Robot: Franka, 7 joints.
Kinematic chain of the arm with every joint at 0, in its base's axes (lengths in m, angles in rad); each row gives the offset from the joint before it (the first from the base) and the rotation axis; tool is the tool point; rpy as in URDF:
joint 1: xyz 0 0 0.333 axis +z
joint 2: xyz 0 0 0 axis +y
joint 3: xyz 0 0 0.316 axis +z
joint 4: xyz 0.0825 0 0 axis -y
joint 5: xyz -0.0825 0 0.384 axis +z
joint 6: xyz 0 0 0 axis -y
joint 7: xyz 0.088 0 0 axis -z
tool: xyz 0 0 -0.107 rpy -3.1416 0 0
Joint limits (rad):
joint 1: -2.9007..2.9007
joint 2: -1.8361..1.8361
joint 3: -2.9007..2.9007
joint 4: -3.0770..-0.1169
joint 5: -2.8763..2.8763
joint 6: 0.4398..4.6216
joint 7: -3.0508..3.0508
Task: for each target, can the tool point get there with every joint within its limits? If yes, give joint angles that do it. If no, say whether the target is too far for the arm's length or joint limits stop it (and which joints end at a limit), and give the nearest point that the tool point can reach.
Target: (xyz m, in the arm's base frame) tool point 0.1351 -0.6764 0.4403
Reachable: yes | joints -1.4938 0.5441 -0.0133 -1.6784 2.3849 1.2219 1.0759
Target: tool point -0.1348 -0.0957 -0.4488
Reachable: no: joint limits stop it (at a limit: joint 2) | nearest point -0.1499 -0.1064 -0.3514 | short by 0.099 m
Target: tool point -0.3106 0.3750 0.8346
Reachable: yes | joints -1.0346 -1.2785 -0.3196 -0.6119 0.2612 0.9206 0.9254
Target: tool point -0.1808 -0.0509 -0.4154
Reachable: no: joint limits stop it (at a limit: joint 2) | nearest point -0.1905 -0.0536 -0.3539 | short by 0.062 m
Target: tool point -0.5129 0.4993 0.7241
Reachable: yes | joints 1.8206 1.1052 1.6248 -0.9908 -0.5257 3.3685 0.6935
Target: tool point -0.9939 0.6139 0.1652
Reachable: no: too far | nearest point -0.7225 0.4462 0.2110 | short by 0.322 m
